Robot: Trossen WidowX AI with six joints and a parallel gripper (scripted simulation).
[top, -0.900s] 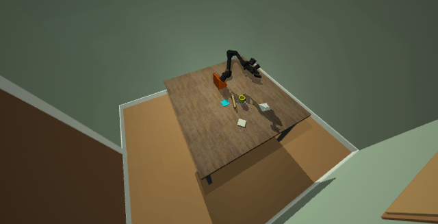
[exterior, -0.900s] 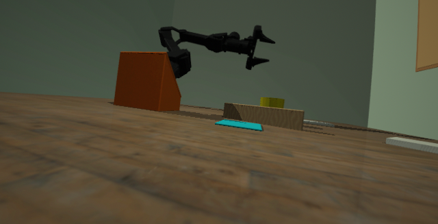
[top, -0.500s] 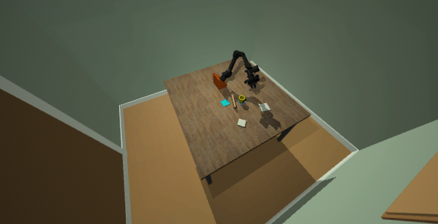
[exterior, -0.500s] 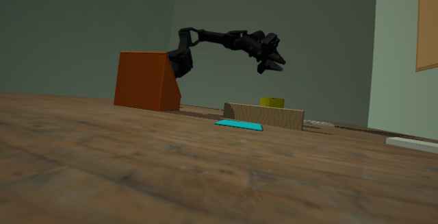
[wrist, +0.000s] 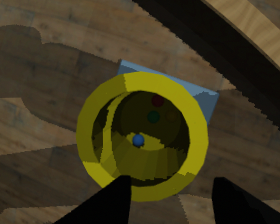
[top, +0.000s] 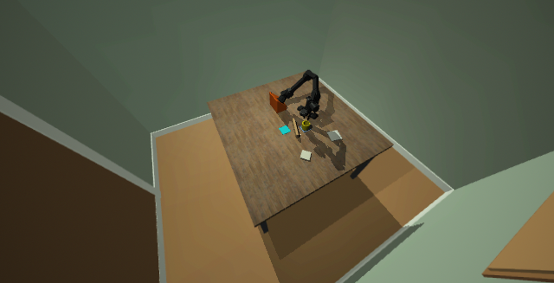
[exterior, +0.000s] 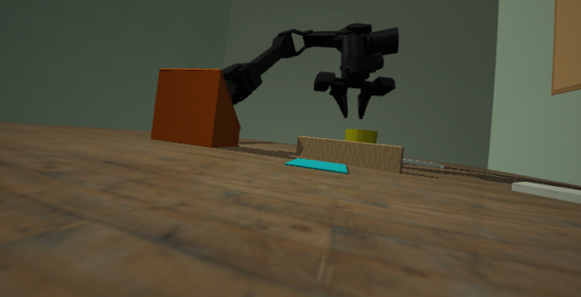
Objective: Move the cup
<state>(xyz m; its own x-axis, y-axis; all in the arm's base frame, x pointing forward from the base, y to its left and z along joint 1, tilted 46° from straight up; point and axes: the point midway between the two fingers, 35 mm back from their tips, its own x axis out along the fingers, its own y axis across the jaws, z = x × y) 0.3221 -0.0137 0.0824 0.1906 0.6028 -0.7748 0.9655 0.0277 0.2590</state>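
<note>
My gripper tip is 6 cm above the cup, 2 cm short of it and 1 cm to the left of it. From my gripper tip the other things lie so: wooden block: 9 cm to the right, 9 cm below, 3 cm behind; cyan pad: 17 cm to the right, 11 cm below, 7 cm behind; light blue pad: 11 cm below, 2 cm ahead.
</note>
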